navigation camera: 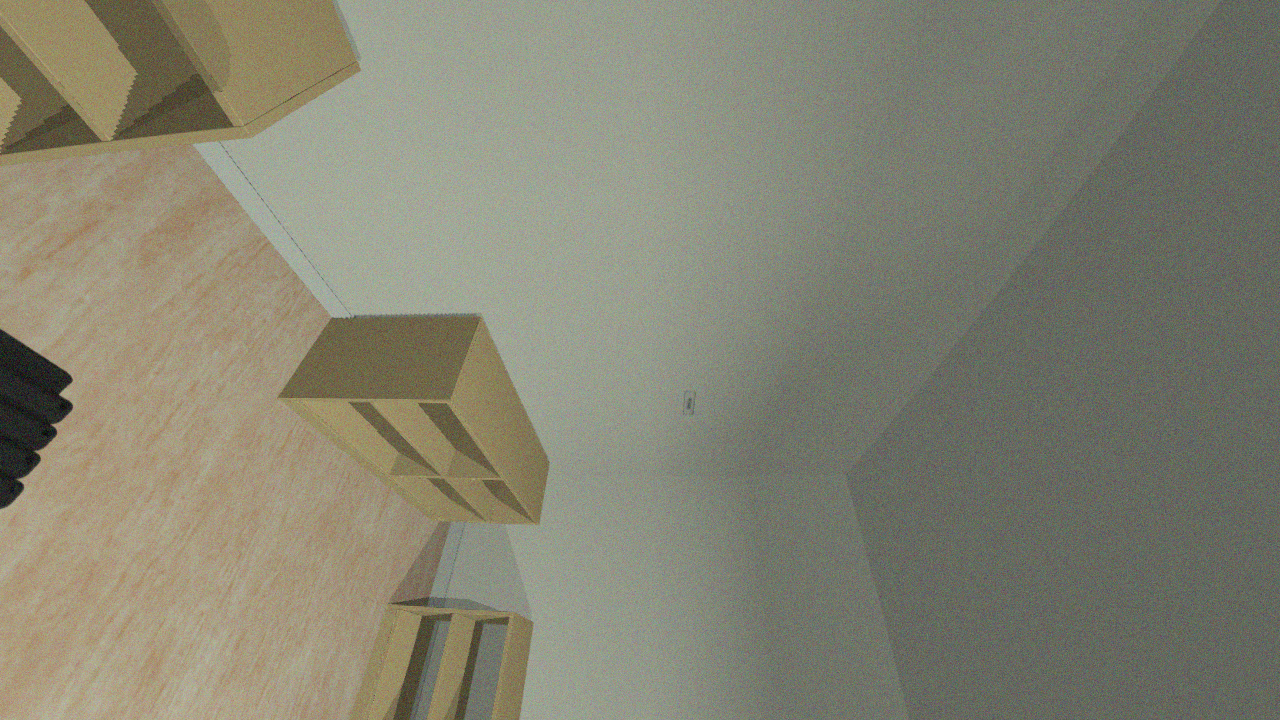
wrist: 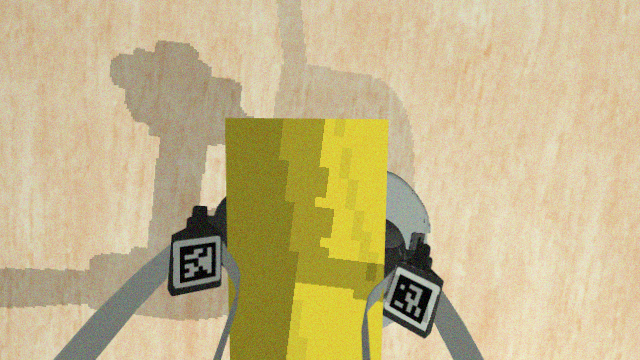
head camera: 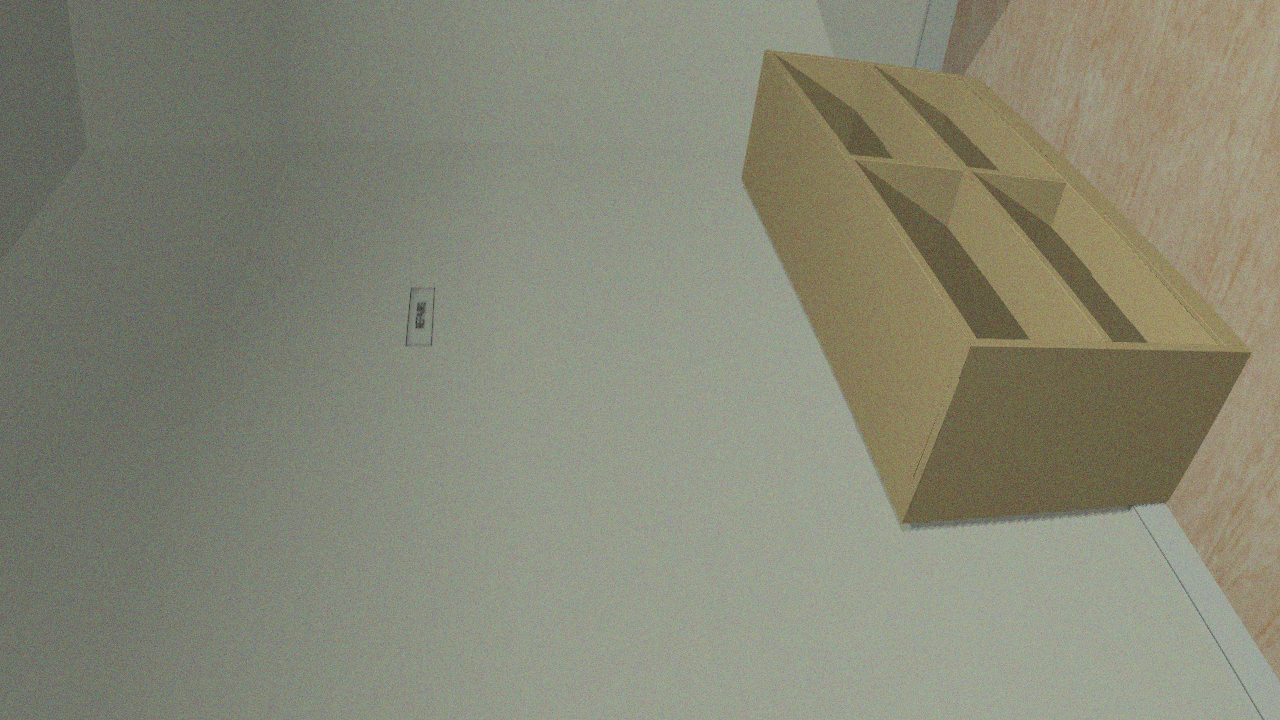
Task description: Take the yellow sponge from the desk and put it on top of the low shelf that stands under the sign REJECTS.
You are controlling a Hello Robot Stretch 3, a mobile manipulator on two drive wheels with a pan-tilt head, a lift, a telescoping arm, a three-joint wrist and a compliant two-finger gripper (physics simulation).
my gripper: wrist 311,231; not seen in the navigation camera view (out of frame); not seen in the head camera view (out of frame)
yellow sponge: wrist 306,198; not seen in the navigation camera view (out of frame); not seen in the head camera view (out of frame)
